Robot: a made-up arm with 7 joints. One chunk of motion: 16 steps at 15 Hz.
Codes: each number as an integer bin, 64 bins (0 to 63) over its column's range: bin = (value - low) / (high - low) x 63, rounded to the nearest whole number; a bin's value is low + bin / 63 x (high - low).
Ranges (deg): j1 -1.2..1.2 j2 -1.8..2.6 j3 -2..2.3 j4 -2.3..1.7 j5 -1.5..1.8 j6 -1.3..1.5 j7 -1.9..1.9
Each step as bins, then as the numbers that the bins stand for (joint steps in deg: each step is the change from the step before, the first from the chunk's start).
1 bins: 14 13 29 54 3 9 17
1 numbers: -0.667 -0.892 -0.021 1.129 -1.343 -0.900 -0.875
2 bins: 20 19 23 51 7 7 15
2 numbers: -0.438 -0.473 -0.430 0.938 -1.133 -0.989 -0.995
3 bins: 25 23 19 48 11 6 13
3 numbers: -0.248 -0.194 -0.703 0.748 -0.924 -1.033 -1.116
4 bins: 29 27 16 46 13 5 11
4 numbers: -0.095 0.086 -0.908 0.621 -0.819 -1.078 -1.237
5 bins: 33 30 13 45 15 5 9
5 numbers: 0.057 0.295 -1.113 0.557 -0.714 -1.078 -1.357
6 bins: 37 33 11 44 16 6 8
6 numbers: 0.210 0.505 -1.249 0.494 -0.662 -1.033 -1.417
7 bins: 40 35 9 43 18 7 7
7 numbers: 0.324 0.644 -1.386 0.430 -0.557 -0.989 -1.478
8 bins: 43 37 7 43 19 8 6
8 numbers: 0.438 0.784 -1.522 0.430 -0.505 -0.944 -1.538
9 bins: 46 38 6 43 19 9 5
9 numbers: 0.552 0.854 -1.590 0.430 -0.505 -0.900 -1.598
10 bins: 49 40 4 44 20 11 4
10 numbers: 0.667 0.994 -1.727 0.494 -0.452 -0.811 -1.659
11 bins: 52 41 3 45 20 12 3
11 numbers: 0.781 1.063 -1.795 0.557 -0.452 -0.767 -1.719
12 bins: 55 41 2 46 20 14 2
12 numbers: 0.895 1.063 -1.863 0.621 -0.452 -0.678 -1.779
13 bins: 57 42 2 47 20 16 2
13 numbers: 0.971 1.133 -1.863 0.684 -0.452 -0.589 -1.779
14 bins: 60 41 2 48 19 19 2
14 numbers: 1.086 1.063 -1.863 0.748 -0.505 -0.456 -1.779
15 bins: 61 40 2 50 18 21 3
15 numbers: 1.124 0.994 -1.863 0.875 -0.557 -0.367 -1.719
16 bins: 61 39 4 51 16 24 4
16 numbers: 1.124 0.924 -1.727 0.938 -0.662 -0.233 -1.659
